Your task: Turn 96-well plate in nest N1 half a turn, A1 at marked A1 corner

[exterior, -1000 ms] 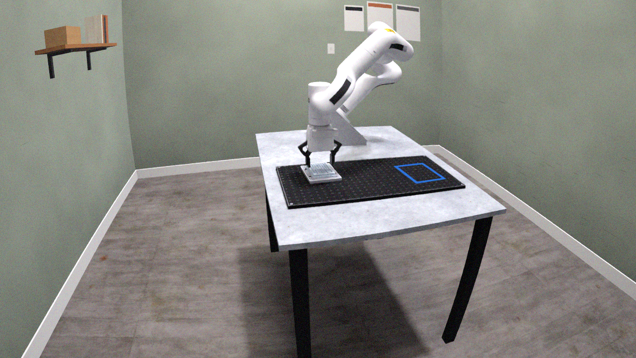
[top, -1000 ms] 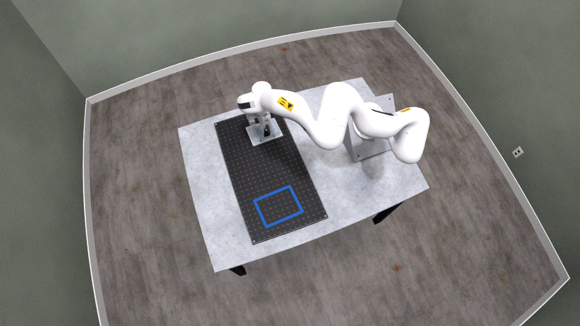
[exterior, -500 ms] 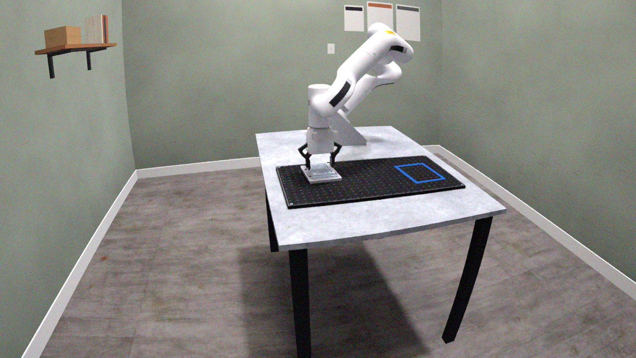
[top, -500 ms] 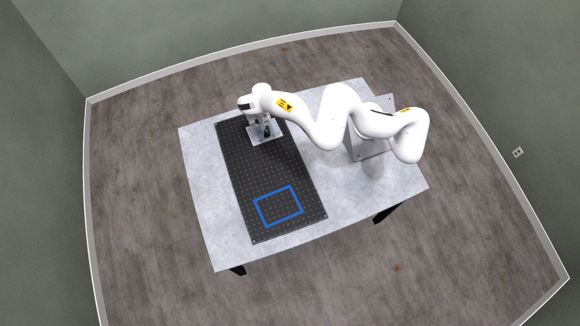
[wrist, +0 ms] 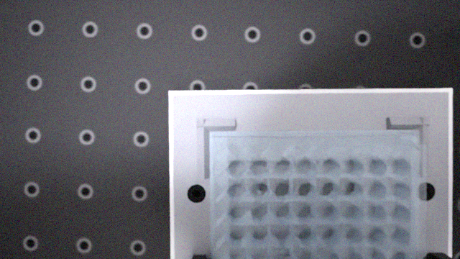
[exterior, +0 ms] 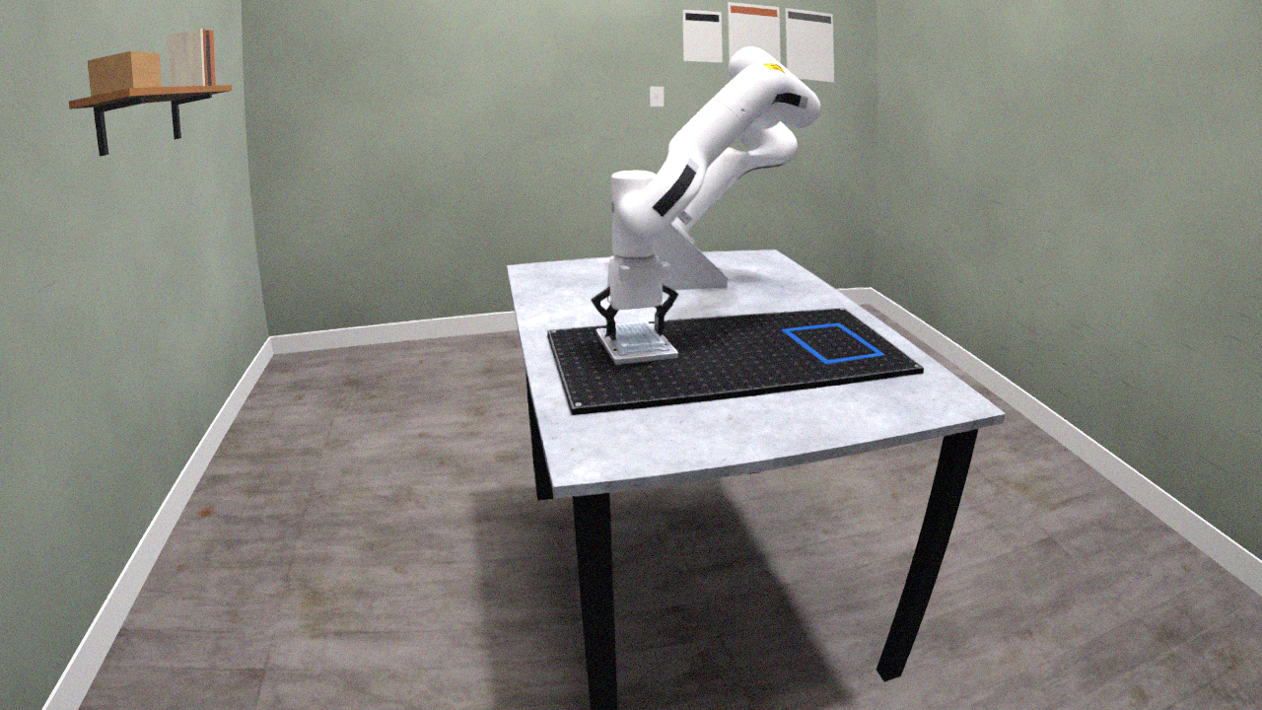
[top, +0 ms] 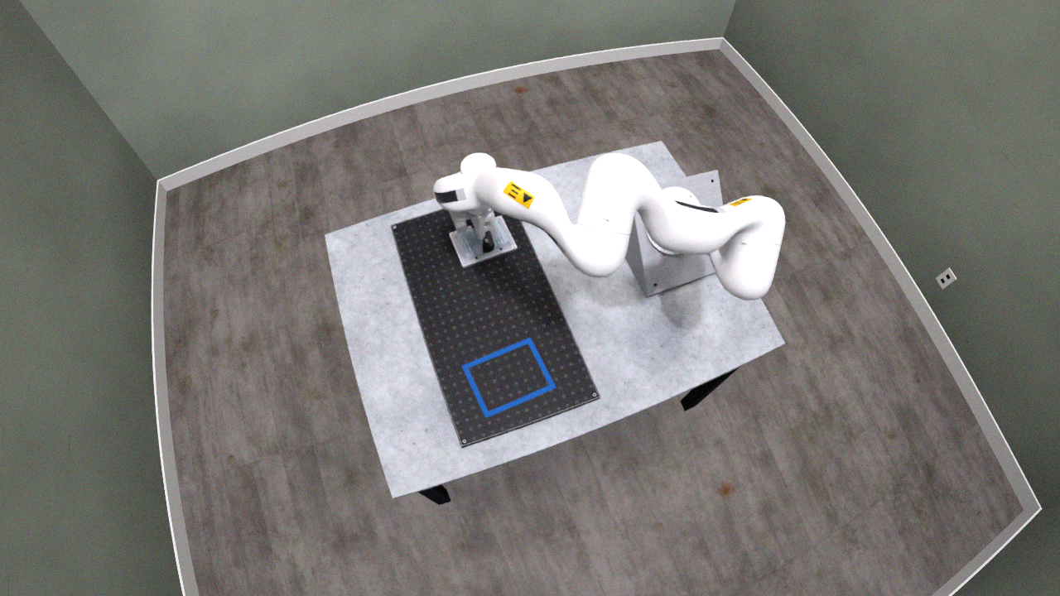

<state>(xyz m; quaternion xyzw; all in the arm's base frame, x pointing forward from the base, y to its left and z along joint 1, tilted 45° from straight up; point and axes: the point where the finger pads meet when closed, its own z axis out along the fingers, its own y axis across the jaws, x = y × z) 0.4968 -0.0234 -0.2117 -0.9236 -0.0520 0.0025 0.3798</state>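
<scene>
Now: hand 10 mm above the 96-well plate. From my hand the other things lie so: slotted fixture plate 20 mm below.
</scene>
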